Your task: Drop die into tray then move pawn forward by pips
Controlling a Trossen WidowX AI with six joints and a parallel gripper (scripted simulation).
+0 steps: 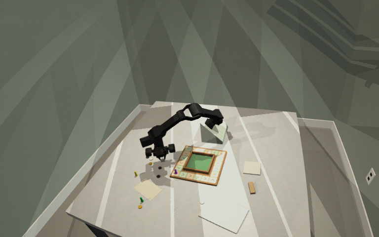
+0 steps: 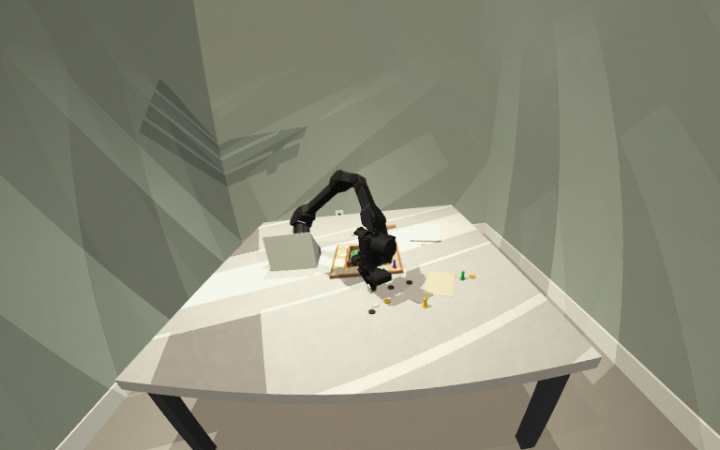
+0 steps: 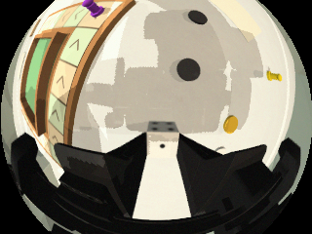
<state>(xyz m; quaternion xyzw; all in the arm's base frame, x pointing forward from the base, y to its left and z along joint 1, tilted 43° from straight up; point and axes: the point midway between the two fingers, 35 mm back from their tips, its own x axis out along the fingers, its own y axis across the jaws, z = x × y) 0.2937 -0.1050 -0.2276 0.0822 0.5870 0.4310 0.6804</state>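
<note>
Right now my gripper tip is 9 cm short of the purple pawn, 13 cm to the right of it and 2 cm below it. Round my gripper tip: yellow pawn: 17 cm ahead, 11 cm to the right, 1 cm above; green dice tray: 3 cm behind, 24 cm to the left; white die: right at my gripper tip.
</note>
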